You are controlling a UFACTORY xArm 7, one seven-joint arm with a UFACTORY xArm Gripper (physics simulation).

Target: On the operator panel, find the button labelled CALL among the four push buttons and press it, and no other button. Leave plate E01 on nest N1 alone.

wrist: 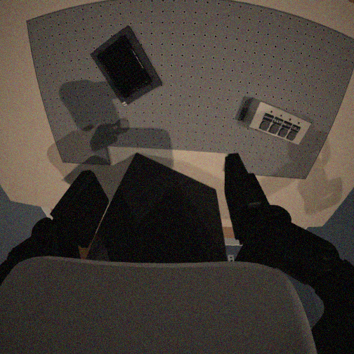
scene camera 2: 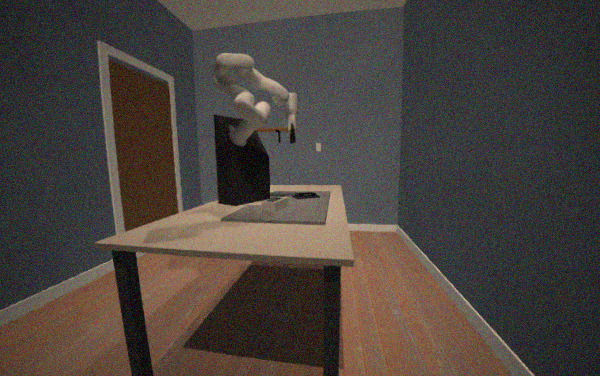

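Pixels of known places: gripper, fingertip midpoint: (scene camera 2: 292, 142); arm's base, link origin: (scene camera 2: 237, 138).
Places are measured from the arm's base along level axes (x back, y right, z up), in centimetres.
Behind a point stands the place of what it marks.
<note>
The operator panel (wrist: 260, 112) is a pale box at the right of the wrist view, with four dark push buttons in a row under dark labels. The label at the right end seems to read CALL, above the rightmost button (wrist: 291, 135). The dark plate E01 (wrist: 125, 65) lies in nest N1 (wrist: 145, 89), a dark frame at the upper left of the wrist view. In the scene view the nest (scene camera 2: 306, 195) @(x -43.4, y 10.6, z -38.7 cm) is a dark flat shape and the panel is small and unclear. My gripper (scene camera 2: 286, 139) @(x -32.3, y 15.9, z -3.5 cm) (wrist: 158, 179) is open and empty, high above the table, apart from the panel.
The perforated grey board (scene camera 2: 310, 216) @(x -25.8, y 58.0, z -40.5 cm) (wrist: 200, 65) bears the panel and nest on the wooden table (scene camera 2: 240, 242) @(x 8.0, y 76.2, z -41.8 cm). A tall black block (scene camera 2: 242, 175) @(x -1.3, y 8.2, z -23.5 cm) (wrist: 160, 210) stands by the arm's base. Arm shadows fall on the board and table.
</note>
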